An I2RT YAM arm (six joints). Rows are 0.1 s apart.
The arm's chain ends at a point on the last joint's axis. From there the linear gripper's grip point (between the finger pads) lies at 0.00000 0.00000 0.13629 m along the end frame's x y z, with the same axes.
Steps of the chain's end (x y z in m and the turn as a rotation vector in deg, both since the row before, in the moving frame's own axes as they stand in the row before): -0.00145, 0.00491, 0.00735, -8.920, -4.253, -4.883; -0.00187, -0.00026, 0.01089, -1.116, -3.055, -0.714; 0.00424, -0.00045, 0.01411, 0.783, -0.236, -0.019; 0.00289, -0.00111, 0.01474, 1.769, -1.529, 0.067; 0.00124, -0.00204, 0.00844, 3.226, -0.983, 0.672; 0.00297, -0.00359, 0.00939, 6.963, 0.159, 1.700
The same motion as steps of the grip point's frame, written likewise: -0.01060, 0.02643, 0.00533, -8.920, -4.253, -4.883; -0.00912, 0.00244, 0.01067, -1.116, -3.055, -0.714; 0.00368, -0.00231, 0.01410, 0.783, -0.236, -0.019; -0.00074, -0.00532, 0.01463, 1.769, -1.529, 0.067; -0.00105, -0.00972, 0.00820, 3.226, -0.983, 0.672; 0.00359, -0.02010, 0.00838, 6.963, 0.159, 1.700
